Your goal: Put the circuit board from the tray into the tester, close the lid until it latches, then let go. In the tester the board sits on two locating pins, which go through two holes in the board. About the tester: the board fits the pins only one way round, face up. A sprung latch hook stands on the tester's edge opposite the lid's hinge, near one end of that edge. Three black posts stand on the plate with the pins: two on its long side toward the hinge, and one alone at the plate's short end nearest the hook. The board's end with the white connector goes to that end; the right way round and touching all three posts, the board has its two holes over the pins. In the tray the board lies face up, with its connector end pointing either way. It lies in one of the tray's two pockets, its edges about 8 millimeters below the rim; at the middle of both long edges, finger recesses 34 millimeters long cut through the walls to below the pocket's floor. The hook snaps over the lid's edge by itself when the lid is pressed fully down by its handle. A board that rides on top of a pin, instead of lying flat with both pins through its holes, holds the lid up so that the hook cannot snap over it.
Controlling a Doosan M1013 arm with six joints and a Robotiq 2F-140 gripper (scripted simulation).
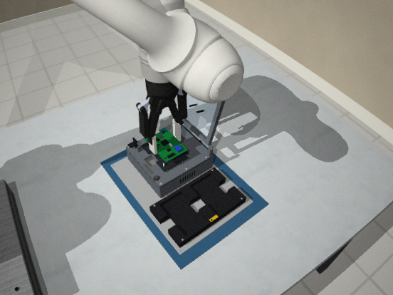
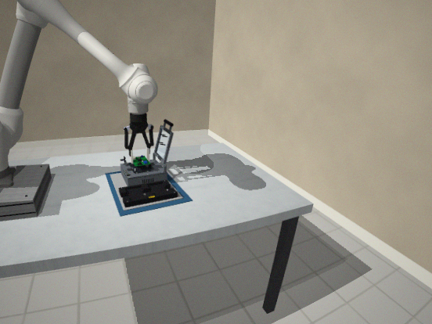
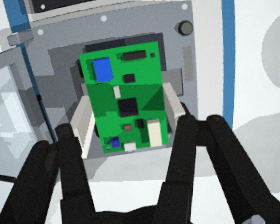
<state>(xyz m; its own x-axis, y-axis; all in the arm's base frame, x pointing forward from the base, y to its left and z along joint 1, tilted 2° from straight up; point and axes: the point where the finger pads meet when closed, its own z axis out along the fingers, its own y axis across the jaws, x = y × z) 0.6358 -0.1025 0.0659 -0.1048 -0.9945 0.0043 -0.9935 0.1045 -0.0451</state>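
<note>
My hand is 60 mm past the latch hook, 70 mm to the right of it and 30 mm above it. Also, from my hand: green circuit board: 20 mm below; tester lid: 120 mm ahead, 10 mm to the right, 60 mm above.
</note>
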